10 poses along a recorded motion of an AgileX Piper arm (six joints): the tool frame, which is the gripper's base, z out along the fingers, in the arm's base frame.
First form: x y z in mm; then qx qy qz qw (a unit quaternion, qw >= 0).
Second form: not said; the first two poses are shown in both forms.
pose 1, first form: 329.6, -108.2, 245.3, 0.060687, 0.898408, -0.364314, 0.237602
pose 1, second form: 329.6, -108.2, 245.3, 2.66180, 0.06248, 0.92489, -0.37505
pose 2, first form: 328.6, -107.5, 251.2, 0.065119, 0.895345, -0.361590, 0.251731
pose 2, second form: 328.6, -107.5, 251.2, 2.63266, 0.06729, 0.92514, -0.37362
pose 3, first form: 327.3, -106.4, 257.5, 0.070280, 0.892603, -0.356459, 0.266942
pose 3, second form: 327.3, -106.4, 257.5, 2.60116, 0.07293, 0.92621, -0.36988
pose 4, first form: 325.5, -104.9, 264.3, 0.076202, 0.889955, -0.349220, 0.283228
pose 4, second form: 325.5, -104.9, 264.3, 2.56728, 0.07946, 0.92795, -0.36413
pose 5, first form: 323.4, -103.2, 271.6, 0.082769, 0.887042, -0.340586, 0.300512
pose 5, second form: 323.4, -103.2, 271.6, 2.53113, 0.08678, 0.93003, -0.35709
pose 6, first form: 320.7, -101.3, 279.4, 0.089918, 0.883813, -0.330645, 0.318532
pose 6, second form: 320.7, -101.3, 279.4, 2.49323, 0.09486, 0.93238, -0.34881
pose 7, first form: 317.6, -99.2, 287.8, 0.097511, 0.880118, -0.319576, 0.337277
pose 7, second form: 317.6, -99.2, 287.8, 2.45355, 0.10358, 0.93490, -0.33947
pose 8, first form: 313.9, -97.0, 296.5, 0.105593, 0.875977, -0.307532, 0.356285
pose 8, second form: 313.9, -97.0, 296.5, 2.41301, 0.11301, 0.93750, -0.32913
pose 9, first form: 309.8, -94.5, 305.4, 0.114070, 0.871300, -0.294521, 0.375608
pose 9, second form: 309.8, -94.5, 305.4, 2.37149, 0.12308, 0.94014, -0.31779
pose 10, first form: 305.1, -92.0, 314.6, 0.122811, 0.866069, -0.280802, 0.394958
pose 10, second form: 305.1, -92.0, 314.6, 2.32955, 0.13368, 0.94271, -0.30565
